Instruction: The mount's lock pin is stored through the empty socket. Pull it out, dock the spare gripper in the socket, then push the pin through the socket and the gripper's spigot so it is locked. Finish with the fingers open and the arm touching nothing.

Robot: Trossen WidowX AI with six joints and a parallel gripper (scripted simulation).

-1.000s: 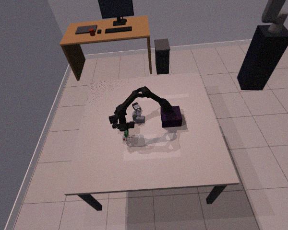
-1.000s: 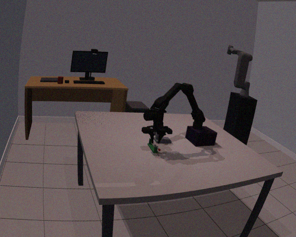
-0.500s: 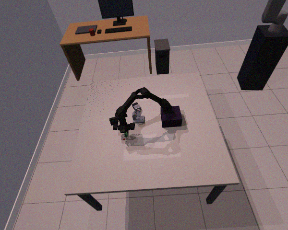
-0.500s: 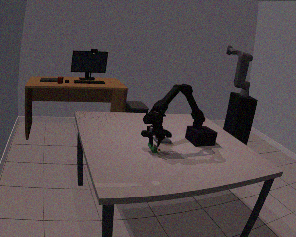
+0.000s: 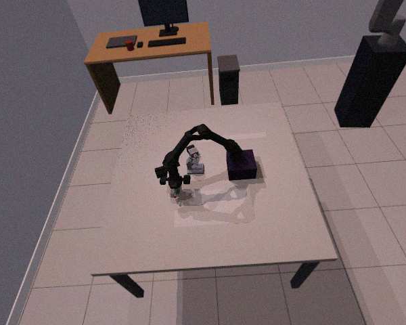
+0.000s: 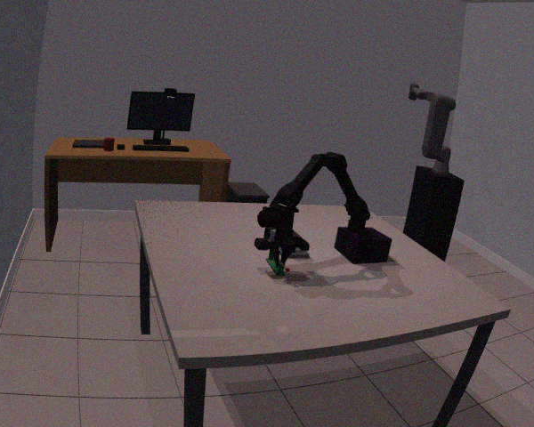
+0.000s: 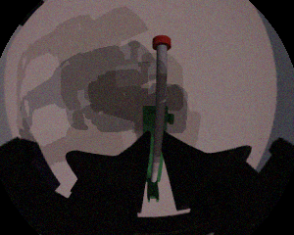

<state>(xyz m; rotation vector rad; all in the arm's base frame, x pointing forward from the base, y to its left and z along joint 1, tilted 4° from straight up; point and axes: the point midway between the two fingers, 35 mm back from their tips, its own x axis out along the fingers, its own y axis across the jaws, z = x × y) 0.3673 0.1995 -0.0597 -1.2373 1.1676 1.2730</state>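
Now: gripper tip 40 mm to the left of the green bar and 10 mm below it. From my gripper tip the other things lie so: grey mount 170 mm to the right, 80 mm behind, 30 mm above; spare gripper 310 mm to the right, 70 mm behind.
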